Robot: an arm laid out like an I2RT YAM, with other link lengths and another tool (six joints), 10 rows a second.
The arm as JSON. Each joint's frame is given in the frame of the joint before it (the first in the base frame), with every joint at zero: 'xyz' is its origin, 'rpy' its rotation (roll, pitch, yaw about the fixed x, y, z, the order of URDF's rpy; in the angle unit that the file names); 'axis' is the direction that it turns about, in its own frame. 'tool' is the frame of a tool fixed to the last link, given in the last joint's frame.
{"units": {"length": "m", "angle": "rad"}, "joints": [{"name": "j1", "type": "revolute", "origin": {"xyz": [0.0, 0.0, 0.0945], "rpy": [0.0, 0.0, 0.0]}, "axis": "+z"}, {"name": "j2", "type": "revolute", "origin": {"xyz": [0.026, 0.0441, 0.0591], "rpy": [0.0, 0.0, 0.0]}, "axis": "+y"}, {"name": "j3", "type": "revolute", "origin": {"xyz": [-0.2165, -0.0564, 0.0], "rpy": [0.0, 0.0, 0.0]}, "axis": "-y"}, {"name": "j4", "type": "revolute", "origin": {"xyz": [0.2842, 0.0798, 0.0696], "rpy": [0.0, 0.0, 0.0]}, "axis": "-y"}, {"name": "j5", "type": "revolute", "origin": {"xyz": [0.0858, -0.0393, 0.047], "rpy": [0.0, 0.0, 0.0]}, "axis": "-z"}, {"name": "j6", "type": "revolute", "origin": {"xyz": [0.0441, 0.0, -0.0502], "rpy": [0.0, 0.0, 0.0]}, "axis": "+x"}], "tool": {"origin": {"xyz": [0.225, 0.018, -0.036], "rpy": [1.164, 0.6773, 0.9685]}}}
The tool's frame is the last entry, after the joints.
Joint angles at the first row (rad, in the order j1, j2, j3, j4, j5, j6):
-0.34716, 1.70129, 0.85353, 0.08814, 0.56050, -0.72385
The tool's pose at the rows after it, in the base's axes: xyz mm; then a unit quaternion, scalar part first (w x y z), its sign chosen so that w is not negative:
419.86 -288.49 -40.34 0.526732 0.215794 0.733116 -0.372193
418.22 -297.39 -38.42 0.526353 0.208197 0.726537 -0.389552
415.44 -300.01 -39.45 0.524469 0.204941 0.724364 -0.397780
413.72 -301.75 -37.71 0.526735 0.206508 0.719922 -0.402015
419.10 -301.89 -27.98 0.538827 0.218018 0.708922 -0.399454
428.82 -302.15 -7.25 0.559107 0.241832 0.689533 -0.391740
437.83 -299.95 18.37 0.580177 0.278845 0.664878 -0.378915
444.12 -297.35 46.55 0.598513 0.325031 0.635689 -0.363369
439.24 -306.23 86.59 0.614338 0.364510 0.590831 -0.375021
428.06 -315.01 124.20 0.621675 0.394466 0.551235 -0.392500
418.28 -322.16 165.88 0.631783 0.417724 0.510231 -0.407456
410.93 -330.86 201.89 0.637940 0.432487 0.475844 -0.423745
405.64 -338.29 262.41 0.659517 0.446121 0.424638 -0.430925
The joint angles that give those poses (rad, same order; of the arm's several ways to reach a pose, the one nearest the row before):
-0.34683, 1.72376, 0.85725, 0.12727, 0.58236, -0.72814
-0.34944, 1.74634, 0.85547, 0.17425, 0.61351, -0.75649
-0.34840, 1.75616, 0.84865, 0.19647, 0.63052, -0.76685
-0.34937, 1.75135, 0.83744, 0.21347, 0.63871, -0.76775
-0.34822, 1.72990, 0.83808, 0.21427, 0.63658, -0.74528
-0.34873, 1.68331, 0.85054, 0.19013, 0.62801, -0.69682
-0.34700, 1.62159, 0.87273, 0.13371, 0.62061, -0.61336
-0.34668, 1.55617, 0.90520, 0.05546, 0.61635, -0.50636
-0.34773, 1.48868, 0.93421, 0.00480, 0.67209, -0.42799
-0.34813, 1.43227, 0.97223, -0.05845, 0.73826, -0.36885
-0.34570, 1.38374, 1.02189, -0.11318, 0.80209, -0.32504
-0.34652, 1.37197, 1.08754, -0.15014, 0.86038, -0.30415
-0.34620, 1.34271, 1.17850, -0.16940, 0.91186, -0.30106

